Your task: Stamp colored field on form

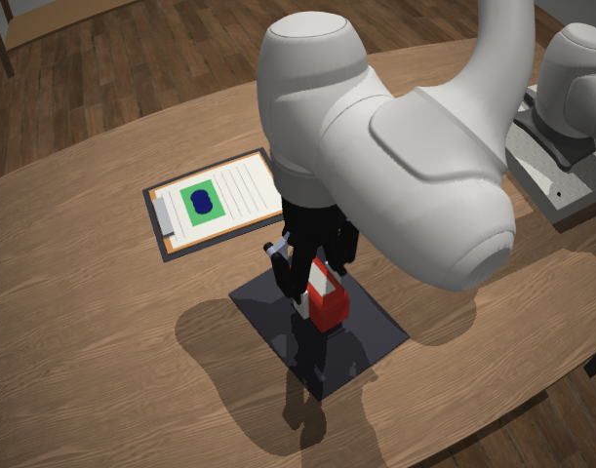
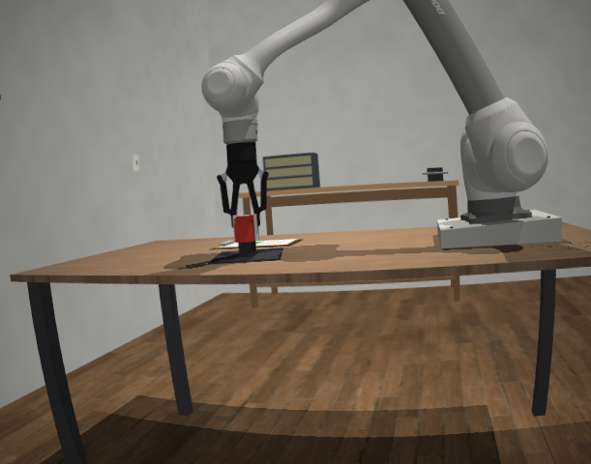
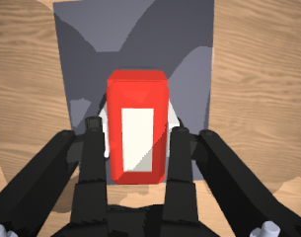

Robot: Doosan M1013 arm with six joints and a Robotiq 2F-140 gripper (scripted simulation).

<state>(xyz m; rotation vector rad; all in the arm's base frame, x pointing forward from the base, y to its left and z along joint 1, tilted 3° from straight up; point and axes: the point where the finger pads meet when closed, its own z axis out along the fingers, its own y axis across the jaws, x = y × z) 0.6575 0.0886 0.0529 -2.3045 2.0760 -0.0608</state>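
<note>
The red stamp lies 2 cm below my hand. Also, from my hand: mat (7 cm below); clipboard (29 cm to the right, 7 cm below, 6 cm ahead).
</note>
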